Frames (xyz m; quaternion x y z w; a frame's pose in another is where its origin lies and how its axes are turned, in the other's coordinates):
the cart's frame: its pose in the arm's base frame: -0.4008 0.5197 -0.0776 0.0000 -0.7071 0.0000 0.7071
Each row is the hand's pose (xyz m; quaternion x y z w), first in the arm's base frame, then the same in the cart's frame.
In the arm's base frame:
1: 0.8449 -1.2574 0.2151 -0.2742 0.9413 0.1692 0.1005
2: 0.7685 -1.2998 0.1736 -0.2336 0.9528 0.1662 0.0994
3: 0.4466 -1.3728 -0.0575 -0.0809 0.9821 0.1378 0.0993
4: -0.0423 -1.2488 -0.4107 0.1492 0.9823 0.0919 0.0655
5: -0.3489 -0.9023 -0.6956 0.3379 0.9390 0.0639 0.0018
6: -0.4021 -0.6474 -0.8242 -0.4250 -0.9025 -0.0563 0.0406
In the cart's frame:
1: 0.2927 -1.7771 -1.2457 0.0742 -0.7367 -0.3135 0.5945
2: 0.2512 -1.8195 -1.1693 0.0477 -0.7441 -0.2827 0.6035
3: 0.0201 -1.8925 -0.8474 -0.0402 -0.7647 -0.1547 0.6243
4: -0.3331 -1.7685 -0.3585 -0.1705 -0.7409 0.0405 0.6483
5: -0.6180 -1.4220 -0.0519 -0.2841 -0.6653 0.1937 0.6627
6: -0.7466 -1.1671 0.0013 -0.3403 -0.6095 0.2607 0.6669

